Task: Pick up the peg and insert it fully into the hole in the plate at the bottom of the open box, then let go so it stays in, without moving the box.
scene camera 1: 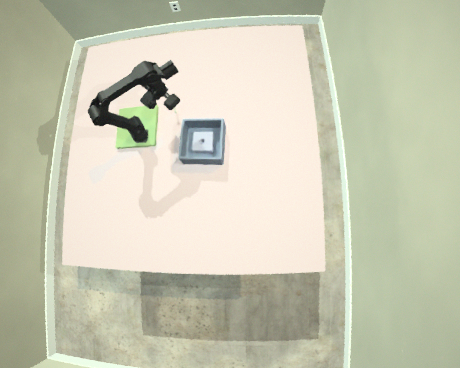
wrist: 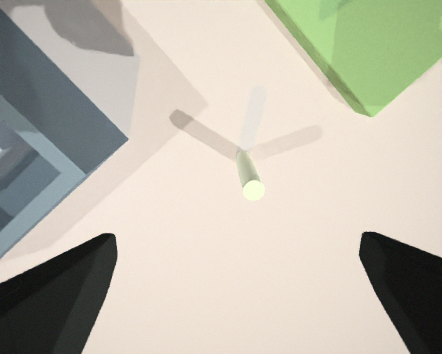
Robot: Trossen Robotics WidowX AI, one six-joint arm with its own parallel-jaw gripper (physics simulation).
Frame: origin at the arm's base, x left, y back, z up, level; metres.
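Seen in the pictures: gripper, fingertip midpoint: (scene camera 1: 166,101) (wrist: 239,244); arm's base, link origin: (scene camera 1: 141,136).
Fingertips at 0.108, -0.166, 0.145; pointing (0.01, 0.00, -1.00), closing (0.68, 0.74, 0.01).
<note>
Offsets run from my fingertips to a thing's middle, as dx, dy, dz. Level surfaces: height alone.
A thin pale yellow-green peg {+0.022, +0.003, -0.130} (scene camera 1: 177,116) (wrist: 248,172) stands upright on the table, between the box and the green slab. The grey-blue open box {-0.154, -0.151, -0.121} (scene camera 1: 223,145) (wrist: 60,107) is to the right of the peg in the scene view and at the left edge of the wrist view. A white plate {-0.154, -0.151, -0.135} (scene camera 1: 207,147) with a small dark hole (scene camera 1: 202,141) lies at the box's bottom. My gripper (scene camera 1: 160,101) (wrist: 239,244) is open and empty. It hangs above the table; in the wrist view the peg shows ahead of the fingertips, slightly right of the middle between them, touching neither finger.
A green slab (scene camera 1: 151,116) (wrist: 390,57) lies under the arm's base, left of the peg in the scene view. The pale pink table top {dz -0.170} (scene camera 1: 200,225) (wrist: 240,300) extends around the box. Shadows of the arm and peg fall across it.
</note>
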